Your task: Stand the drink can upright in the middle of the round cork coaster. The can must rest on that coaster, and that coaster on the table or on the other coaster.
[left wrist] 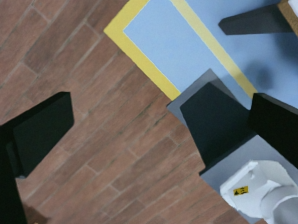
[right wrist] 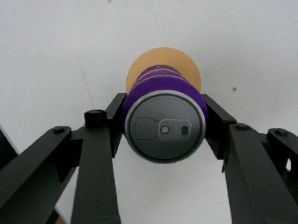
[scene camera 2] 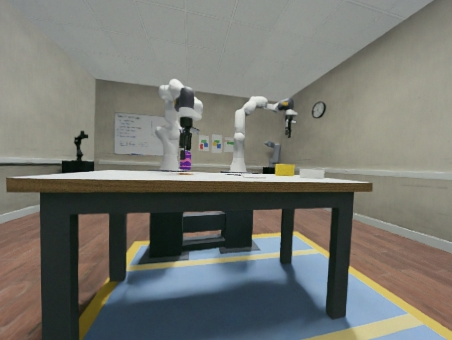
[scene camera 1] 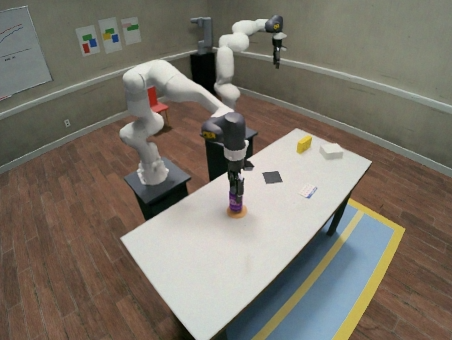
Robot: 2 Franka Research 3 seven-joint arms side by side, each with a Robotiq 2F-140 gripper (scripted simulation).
Labels:
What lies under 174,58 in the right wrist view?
A round cork coaster.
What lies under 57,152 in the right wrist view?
The right gripper.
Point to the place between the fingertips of the left gripper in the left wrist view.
161,108

